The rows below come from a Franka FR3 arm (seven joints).
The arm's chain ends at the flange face. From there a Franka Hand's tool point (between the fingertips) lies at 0.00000 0.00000 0.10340 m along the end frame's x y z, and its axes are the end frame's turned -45 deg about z.
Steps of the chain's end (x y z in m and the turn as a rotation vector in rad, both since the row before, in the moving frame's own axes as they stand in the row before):
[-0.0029 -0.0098 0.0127 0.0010 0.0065 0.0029]
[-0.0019 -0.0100 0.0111 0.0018 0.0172 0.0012]
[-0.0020 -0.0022 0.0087 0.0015 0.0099 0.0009]
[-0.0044 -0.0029 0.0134 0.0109 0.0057 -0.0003]
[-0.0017 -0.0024 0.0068 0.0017 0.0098 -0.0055]
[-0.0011 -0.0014 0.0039 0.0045 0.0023 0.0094]
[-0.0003 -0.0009 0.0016 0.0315 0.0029 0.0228]
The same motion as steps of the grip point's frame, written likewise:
[0.0054 -0.0086 0.0127 -0.0039 0.0053 0.0029]
[0.0071 -0.0073 0.0111 -0.0109 0.0134 0.0012]
[0.0010 -0.0024 0.0087 -0.0059 0.0081 0.0009]
[0.0002 -0.0055 0.0134 0.0037 0.0117 -0.0003]
[0.0013 -0.0023 0.0068 -0.0057 0.0081 -0.0055]
[0.0007 -0.0019 0.0039 0.0016 0.0048 0.0094]
[0.0030 -0.0029 0.0015 0.0202 0.0243 0.0228]

